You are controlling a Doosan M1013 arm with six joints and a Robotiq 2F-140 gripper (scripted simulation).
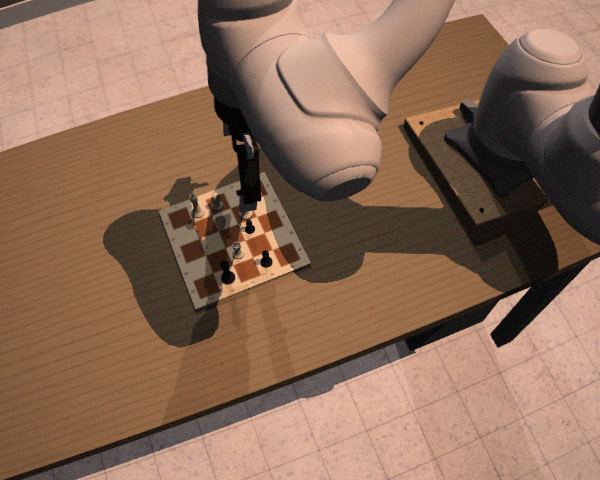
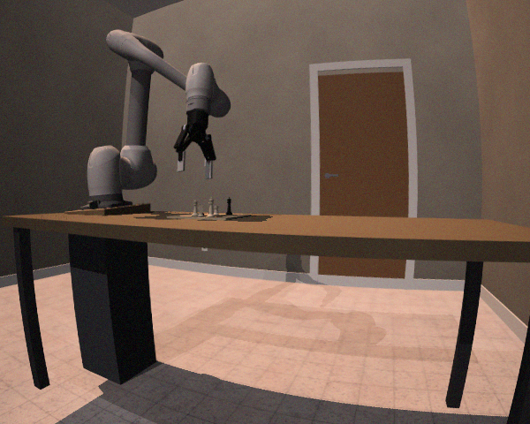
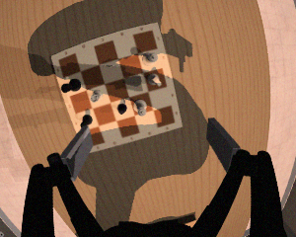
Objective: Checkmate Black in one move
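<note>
Right now the light-coloured chess piece is 12 cm below my hand. Round my hand: chessboard: 15 cm below, 5 cm ahead, 3 cm to the left.
</note>
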